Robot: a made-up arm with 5 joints.
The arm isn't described. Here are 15 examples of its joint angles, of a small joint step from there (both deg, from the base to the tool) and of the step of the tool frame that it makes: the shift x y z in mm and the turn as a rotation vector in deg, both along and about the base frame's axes.
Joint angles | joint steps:
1: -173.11 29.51 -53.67 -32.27 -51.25 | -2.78 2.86 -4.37 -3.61 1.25
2: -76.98 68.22 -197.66 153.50 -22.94 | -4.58 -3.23 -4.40 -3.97 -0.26
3: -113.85 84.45 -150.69 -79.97 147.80 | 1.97 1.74 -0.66 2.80 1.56
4: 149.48 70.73 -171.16 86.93 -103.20 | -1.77 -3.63 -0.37 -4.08 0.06
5: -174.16 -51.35 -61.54 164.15 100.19 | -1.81 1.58 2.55 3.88 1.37
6: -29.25 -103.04 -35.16 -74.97 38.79 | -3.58 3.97 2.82 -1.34 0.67
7: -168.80 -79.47 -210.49 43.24 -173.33 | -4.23 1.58 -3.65 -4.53 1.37
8: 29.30 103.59 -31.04 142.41 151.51 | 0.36 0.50 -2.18 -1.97 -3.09
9: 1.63 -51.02 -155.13 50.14 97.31 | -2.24 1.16 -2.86 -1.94 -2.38
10: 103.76 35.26 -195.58 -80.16 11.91 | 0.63 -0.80 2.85 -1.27 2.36
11: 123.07 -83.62 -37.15 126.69 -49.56 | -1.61 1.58 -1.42 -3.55 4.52
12: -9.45 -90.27 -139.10 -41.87 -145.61 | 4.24 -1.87 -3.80 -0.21 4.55
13: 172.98 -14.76 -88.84 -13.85 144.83 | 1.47 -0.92 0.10 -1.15 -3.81
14: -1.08 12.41 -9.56 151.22 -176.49 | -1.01 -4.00 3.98 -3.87 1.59
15: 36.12 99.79 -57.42 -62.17 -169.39 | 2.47 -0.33 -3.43 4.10 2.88
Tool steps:
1: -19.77 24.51 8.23 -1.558 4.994 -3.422
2: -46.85 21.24 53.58 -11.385 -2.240 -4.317
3: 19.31 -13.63 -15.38 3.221 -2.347 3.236
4: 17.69 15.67 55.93 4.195 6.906 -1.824
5: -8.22 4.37 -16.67 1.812 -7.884 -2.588
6: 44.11 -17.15 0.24 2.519 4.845 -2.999
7: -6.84 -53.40 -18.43 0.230 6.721 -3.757
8: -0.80 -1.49 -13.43 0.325 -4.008 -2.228
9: -12.72 18.23 -6.74 -0.866 -3.648 -4.444
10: -4.45 11.77 1.92 -0.259 -2.174 1.807
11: -1.42 9.04 9.49 3.044 1.527 -6.118
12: -18.45 -51.59 -55.16 -5.254 -5.251 3.902
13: 9.15 -11.51 6.67 3.546 1.591 -0.345
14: -19.65 -0.60 -0.41 -0.851 -3.868 0.396
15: 16.45 19.83 -12.28 0.563 0.857 -0.243
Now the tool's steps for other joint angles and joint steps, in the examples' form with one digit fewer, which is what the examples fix.
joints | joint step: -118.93 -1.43 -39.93 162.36 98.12 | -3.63 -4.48 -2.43 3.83 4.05
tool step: -19.9 1.7 40.3 -0.84 4.60 -1.64
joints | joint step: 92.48 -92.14 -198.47 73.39 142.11 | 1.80 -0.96 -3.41 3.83 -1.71
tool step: 21.2 19.5 -31.9 0.48 1.07 0.44
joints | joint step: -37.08 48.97 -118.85 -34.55 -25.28 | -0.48 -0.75 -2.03 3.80 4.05
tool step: -2.1 -6.0 22.4 3.74 -1.57 0.49
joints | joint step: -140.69 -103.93 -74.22 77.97 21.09 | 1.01 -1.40 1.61 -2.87 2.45
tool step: -1.5 4.8 -2.6 -3.55 0.51 1.50
